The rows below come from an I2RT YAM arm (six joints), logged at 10 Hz.
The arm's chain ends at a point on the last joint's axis. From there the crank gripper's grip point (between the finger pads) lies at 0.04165 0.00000 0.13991 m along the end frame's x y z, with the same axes.
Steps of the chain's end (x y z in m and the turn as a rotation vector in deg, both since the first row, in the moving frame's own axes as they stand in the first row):
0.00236, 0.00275, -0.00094, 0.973, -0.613, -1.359
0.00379, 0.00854, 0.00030, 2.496, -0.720, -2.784
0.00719, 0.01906, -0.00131, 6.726, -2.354, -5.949
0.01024, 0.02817, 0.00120, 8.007, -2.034, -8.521
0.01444, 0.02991, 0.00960, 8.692, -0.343, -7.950
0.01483, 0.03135, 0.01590, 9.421, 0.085, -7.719
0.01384, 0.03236, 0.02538, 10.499, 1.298, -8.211
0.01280, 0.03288, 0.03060, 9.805, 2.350, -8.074
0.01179, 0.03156, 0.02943, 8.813, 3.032, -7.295
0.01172, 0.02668, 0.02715, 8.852, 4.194, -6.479
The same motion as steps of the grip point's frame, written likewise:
0.00082, -0.00060, -0.00053, 0.973, -0.613, -1.359
0.00183, 0.00046, 0.00064, 2.496, -0.720, -2.784
0.00036, -0.00140, -0.00094, 6.726, -2.354, -5.949
0.00337, 0.00287, 0.00079, 8.007, -2.034, -8.521
0.01174, 0.00314, 0.00780, 8.692, -0.343, -7.950
0.01312, 0.00294, 0.01349, 9.421, 0.085, -7.719
0.01472, 0.00090, 0.02153, 10.499, 1.298, -8.211
0.01636, 0.00306, 0.02625, 9.805, 2.350, -8.074
0.01738, 0.00463, 0.02499, 8.813, 3.032, -7.295
0.02030, 0.00020, 0.02172, 8.852, 4.194, -6.479

